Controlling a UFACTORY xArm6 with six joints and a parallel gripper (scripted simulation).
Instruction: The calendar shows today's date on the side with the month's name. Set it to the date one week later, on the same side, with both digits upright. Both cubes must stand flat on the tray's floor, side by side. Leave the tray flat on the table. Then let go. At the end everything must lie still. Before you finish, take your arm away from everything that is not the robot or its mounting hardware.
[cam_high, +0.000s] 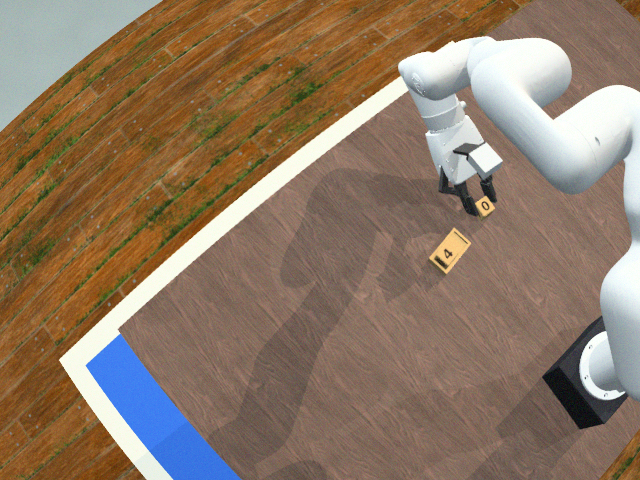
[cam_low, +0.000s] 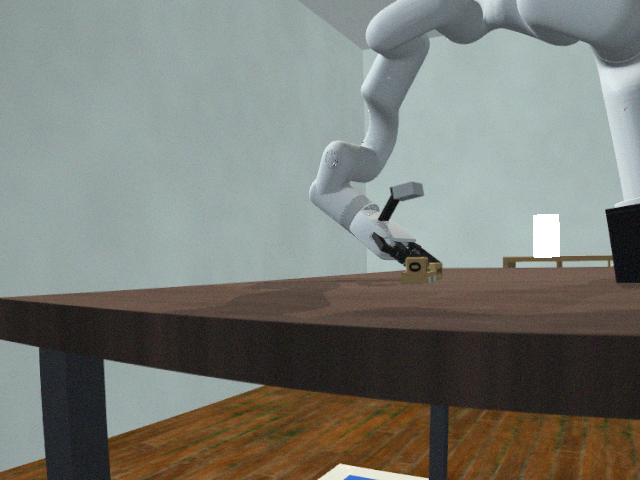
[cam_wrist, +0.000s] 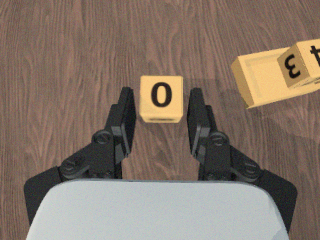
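Right now my hand is 2 cm past the wooden cube and 1 cm above it. The rest, counted from my hand: tray 11 cm to the left, 2 cm below, 2 cm behind.
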